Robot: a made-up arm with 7 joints.
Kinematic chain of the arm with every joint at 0, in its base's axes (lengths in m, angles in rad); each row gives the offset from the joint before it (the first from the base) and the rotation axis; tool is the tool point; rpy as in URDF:
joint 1: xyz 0 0 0.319 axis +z
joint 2: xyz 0 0 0 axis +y
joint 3: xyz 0 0 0.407 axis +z
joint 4: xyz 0.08 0 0 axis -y
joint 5: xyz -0.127 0 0.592 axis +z
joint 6: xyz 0 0 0 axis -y
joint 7: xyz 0.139 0 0 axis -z
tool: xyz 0 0 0 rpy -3.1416 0 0
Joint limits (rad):
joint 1: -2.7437..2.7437
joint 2: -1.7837..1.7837
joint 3: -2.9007..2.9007
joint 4: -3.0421..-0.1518
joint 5: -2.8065..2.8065
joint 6: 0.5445..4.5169
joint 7: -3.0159..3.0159
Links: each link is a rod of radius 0.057 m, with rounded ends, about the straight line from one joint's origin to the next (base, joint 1, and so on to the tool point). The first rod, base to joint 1, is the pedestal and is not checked.
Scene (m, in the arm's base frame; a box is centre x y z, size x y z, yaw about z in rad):
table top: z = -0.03
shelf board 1: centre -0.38 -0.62 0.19 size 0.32 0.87 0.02 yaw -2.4
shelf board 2: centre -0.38 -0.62 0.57 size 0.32 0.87 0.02 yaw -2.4
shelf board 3: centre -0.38 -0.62 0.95 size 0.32 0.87 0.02 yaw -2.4
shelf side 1: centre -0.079 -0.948 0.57 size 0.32 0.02 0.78 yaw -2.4
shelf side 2: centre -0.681 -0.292 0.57 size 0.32 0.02 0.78 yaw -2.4
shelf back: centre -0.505 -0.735 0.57 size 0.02 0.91 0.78 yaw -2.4
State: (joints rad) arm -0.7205 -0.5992 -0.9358 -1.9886 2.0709 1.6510 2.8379
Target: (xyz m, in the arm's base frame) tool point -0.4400 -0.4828 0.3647
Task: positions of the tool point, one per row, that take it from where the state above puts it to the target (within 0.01 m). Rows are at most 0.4 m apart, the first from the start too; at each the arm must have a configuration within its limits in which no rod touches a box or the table.
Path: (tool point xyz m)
1: -0.1533 -0.5958 0.7608
2: -0.0755 -0.5134 0.7643
3: 0.3033 -0.4396 0.7038
4: 0.5547 -0.1876 0.5484
5: 0.5785 0.1374 0.3521
6: 0.3762 0.3884 0.1793
7: 0.0527 0.4572 0.0809
8: -0.2404 0.3309 0.0770
9: -0.3859 0.0917 0.1518
10: -0.3549 -0.1381 0.2636
11: -0.2046 -0.2672 0.3647
12: -0.3065 -0.3166 0.3534
13: -0.3905 -0.3865 0.3495
14: -0.4400 -0.4828 0.3647

